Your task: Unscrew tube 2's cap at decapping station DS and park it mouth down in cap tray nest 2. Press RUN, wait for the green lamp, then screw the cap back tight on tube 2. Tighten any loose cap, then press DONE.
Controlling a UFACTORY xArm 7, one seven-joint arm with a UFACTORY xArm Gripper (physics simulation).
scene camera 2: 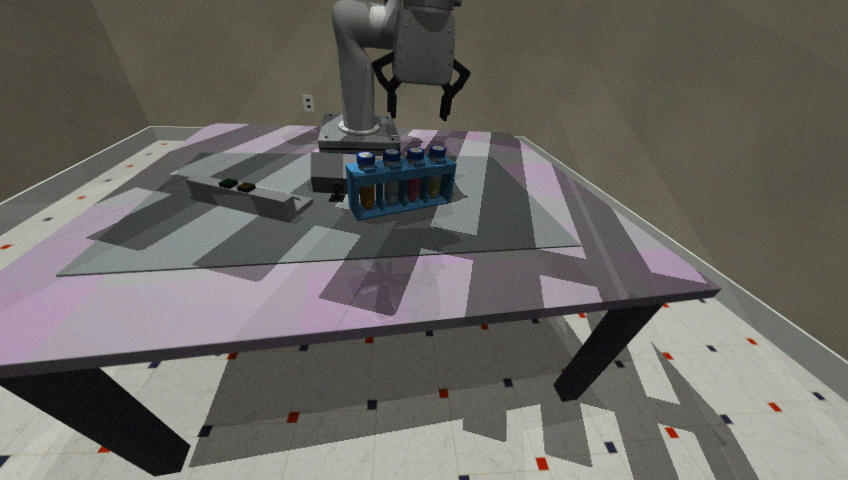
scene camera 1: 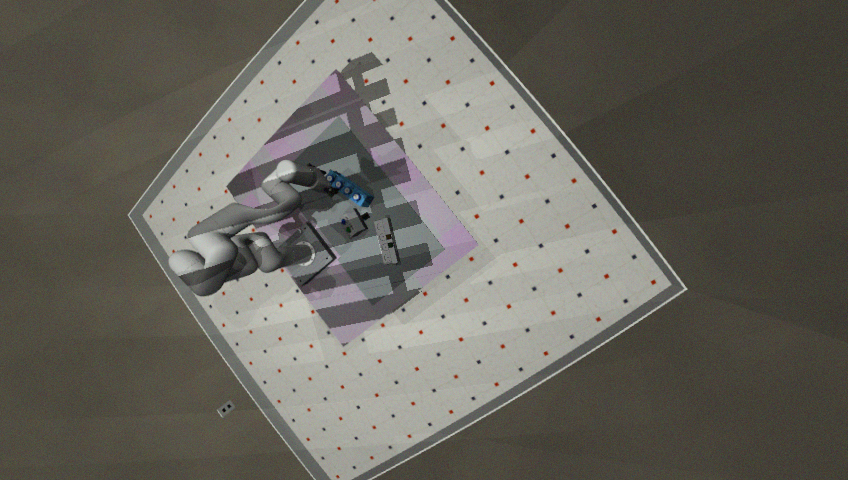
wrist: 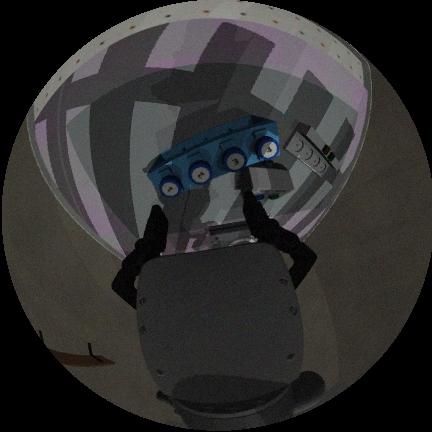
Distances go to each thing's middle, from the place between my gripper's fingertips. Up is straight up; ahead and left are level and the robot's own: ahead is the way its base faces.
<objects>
My gripper is now 4 cm past the grey button box (scene camera 2: 328, 170), 17 cm to the left of it and 14 cm above it.
</objects>
